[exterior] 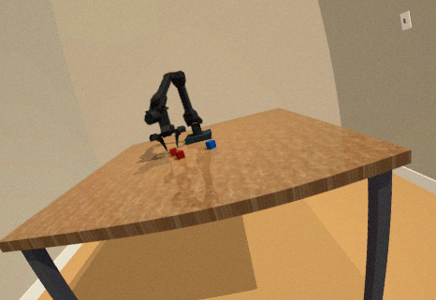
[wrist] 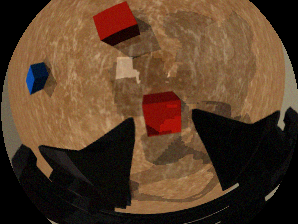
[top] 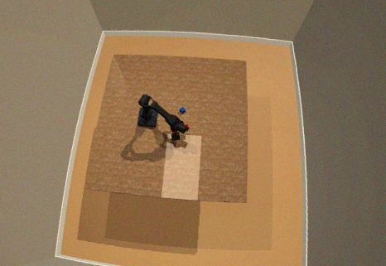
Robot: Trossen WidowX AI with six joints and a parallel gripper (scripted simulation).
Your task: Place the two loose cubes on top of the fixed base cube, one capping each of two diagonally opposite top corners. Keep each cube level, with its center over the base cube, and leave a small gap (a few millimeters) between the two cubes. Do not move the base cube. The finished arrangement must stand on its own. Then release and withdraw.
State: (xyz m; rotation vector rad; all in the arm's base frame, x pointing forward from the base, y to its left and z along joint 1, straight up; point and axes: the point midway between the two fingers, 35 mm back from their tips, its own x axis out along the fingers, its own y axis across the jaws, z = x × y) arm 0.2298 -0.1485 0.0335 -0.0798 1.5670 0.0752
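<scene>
Now: the blue cube 70 mm ahead of my gripper tip, 190 mm to the left of it and 10 mm below it. Also, from my gripper tip: red cube 90 mm ahead, 40 mm to the left, 20 mm below.
</scene>
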